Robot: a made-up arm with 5 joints. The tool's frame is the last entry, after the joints. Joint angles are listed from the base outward. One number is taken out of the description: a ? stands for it. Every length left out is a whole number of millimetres.
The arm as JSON. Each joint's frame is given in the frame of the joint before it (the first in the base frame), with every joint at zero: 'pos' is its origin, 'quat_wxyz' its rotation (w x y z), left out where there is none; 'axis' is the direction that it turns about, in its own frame. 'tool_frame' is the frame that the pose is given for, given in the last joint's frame.
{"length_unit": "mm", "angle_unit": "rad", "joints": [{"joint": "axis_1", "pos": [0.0, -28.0, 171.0], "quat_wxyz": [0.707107, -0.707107, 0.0, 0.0], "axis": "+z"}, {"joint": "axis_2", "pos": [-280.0, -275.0, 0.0], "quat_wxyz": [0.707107, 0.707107, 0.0, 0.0], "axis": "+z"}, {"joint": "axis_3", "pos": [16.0, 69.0, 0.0], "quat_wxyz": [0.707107, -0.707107, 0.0, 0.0], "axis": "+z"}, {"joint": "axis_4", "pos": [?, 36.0, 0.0], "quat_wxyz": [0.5, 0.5, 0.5, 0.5], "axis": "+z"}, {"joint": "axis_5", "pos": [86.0, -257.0, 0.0], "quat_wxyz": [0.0, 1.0, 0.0, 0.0], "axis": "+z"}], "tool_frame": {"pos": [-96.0, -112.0, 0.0], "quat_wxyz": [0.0, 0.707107, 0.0, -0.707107]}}
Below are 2 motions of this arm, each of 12 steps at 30 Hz.
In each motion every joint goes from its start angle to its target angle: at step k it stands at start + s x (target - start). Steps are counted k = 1, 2, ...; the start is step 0. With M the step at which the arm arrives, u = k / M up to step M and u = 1 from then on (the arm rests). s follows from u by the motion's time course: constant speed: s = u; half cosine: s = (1 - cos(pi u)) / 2; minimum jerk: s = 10 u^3 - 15 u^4 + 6 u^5.
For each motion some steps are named. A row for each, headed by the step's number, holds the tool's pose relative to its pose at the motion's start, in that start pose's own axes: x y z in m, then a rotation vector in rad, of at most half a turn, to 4 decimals.
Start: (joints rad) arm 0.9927 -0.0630 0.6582 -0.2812 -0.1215
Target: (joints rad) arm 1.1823 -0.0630 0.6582 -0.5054 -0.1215
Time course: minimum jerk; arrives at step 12
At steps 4, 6, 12:
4: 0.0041 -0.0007 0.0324 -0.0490 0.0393 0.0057
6: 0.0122 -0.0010 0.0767 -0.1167 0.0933 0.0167
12: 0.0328 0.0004 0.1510 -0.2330 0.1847 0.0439

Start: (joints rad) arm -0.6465 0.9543 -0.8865 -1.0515 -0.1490
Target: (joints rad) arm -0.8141 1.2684 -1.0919 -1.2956 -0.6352
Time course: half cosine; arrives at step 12
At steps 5, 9, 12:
5: -0.0354 -0.0012 -0.0039 0.1507 -0.1563 -0.0090
9: -0.0851 -0.0040 -0.0185 0.3548 -0.3529 0.0061
12: -0.1004 -0.0051 -0.0254 0.4182 -0.4104 0.0167

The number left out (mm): -260.0
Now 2 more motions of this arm.
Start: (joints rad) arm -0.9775 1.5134 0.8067 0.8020 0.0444
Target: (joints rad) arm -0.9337 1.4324 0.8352 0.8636 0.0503
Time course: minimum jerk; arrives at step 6
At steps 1, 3, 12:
1: -0.0005 0.0005 -0.0001 0.0051 0.0002 -0.0014
3: -0.0066 0.0073 -0.0009 0.0723 0.0031 -0.0197
12: -0.0130 0.0152 -0.0010 0.1447 0.0067 -0.0397

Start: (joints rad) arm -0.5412 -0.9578 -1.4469 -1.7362 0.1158
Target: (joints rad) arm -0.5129 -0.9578 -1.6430 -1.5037 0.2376
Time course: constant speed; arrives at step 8
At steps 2, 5, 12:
2: -0.0025 0.0166 -0.0073 0.0271 0.0063 -0.0449
5: -0.0045 0.0431 -0.0177 0.0682 0.0134 -0.1125
12: -0.0044 0.0713 -0.0270 0.1098 0.0177 -0.1805

